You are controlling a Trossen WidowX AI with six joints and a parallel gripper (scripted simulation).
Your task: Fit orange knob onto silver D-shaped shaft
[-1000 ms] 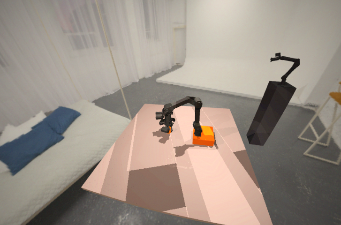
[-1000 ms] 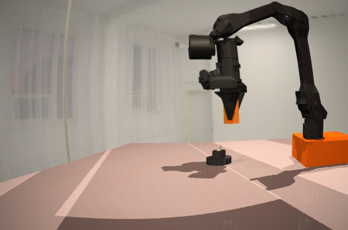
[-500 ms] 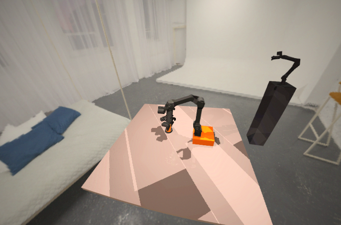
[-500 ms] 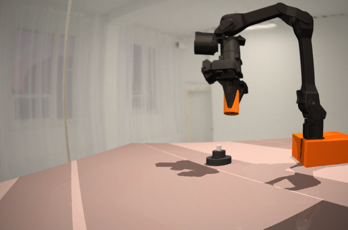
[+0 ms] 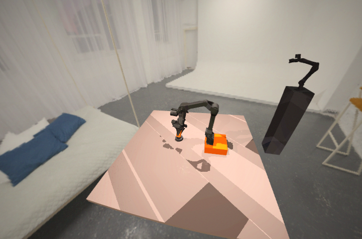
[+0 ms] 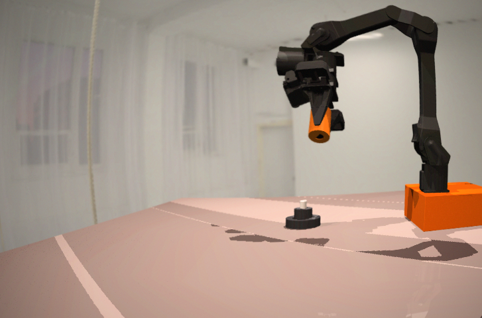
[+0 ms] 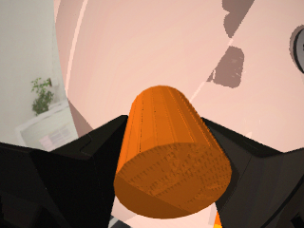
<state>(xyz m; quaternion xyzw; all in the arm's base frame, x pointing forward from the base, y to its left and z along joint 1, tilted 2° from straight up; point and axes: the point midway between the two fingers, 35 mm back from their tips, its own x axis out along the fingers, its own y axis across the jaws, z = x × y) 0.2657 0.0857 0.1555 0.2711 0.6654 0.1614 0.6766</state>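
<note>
My gripper tip is 20 mm to the left of the orange knob and 30 mm below it. The rest, counted from my gripper tip: dark round pedestal (60 mm ahead, 170 mm to the right, 180 mm below).
</note>
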